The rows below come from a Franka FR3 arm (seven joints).
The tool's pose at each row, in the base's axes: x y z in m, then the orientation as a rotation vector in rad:
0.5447 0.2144 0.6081 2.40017 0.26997 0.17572
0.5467 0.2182 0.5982 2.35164 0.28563 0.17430
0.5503 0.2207 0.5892 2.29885 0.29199 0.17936
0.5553 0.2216 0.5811 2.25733 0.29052 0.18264
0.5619 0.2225 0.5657 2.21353 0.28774 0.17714
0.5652 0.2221 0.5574 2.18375 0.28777 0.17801
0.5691 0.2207 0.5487 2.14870 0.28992 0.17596
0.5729 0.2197 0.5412 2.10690 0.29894 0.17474
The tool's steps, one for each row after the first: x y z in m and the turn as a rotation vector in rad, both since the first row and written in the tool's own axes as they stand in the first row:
0.0023 -0.0091 0.0053 -0.04571 0.00211 -0.01813
0.0060 -0.0164 0.0111 -0.09702 0.00639 -0.02858
0.0106 -0.0217 0.0176 -0.13825 0.00752 -0.03236
0.0164 -0.0317 0.0297 -0.18168 0.00172 -0.03803
0.0191 -0.0365 0.0368 -0.21106 0.00183 -0.04200
0.0220 -0.0407 0.0450 -0.24522 0.00029 -0.04919
0.0251 -0.0444 0.0519 -0.28501 0.00137 -0.06237

